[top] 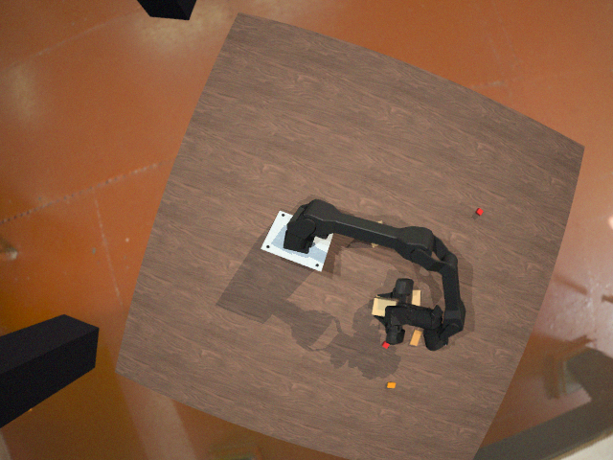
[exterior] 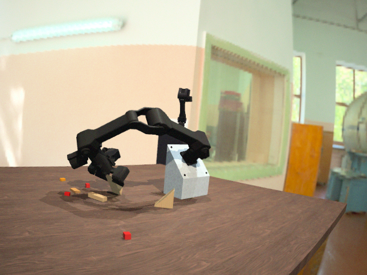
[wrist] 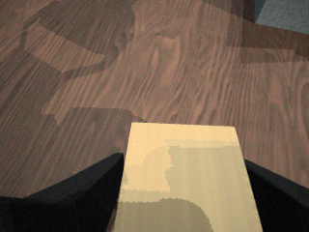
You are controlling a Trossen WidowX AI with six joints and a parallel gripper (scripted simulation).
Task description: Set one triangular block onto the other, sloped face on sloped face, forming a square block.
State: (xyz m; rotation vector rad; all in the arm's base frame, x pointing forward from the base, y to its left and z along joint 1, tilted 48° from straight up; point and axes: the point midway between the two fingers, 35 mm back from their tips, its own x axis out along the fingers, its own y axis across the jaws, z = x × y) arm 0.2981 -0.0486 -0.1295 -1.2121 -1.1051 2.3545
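My gripper tip is now 20 mm short of the tan triangular block. From my gripper tip the other things lie so: long tan bar: 120 mm ahead, 30 mm to the left, 30 mm below; orange cube: 130 mm ahead, 250 mm to the right, 30 mm below.
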